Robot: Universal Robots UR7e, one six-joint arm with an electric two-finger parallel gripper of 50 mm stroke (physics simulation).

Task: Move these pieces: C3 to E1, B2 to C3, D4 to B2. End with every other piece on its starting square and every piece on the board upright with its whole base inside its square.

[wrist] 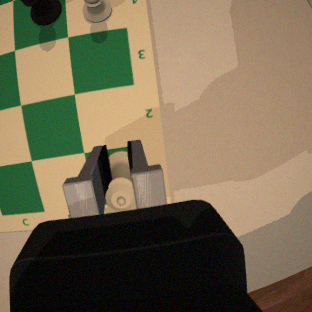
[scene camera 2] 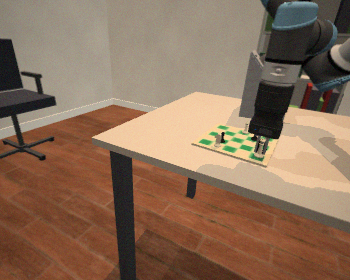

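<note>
My gripper points down at the board's E1 corner and is shut on a tall cream piece. The piece looks upright over E1, very low; whether its base touches is hidden. A black piece stands on D4, partly behind my gripper in the scene view. A black piece stands on B2. The visible part of C3 in the wrist view has no piece on it. The green and cream board lies flat on the table.
A white pawn stands on E4, close beside the black D4 piece. A white piece stands next to the B2 piece. Another white piece is near the board's back edge. A grey panel stands behind the board on the table.
</note>
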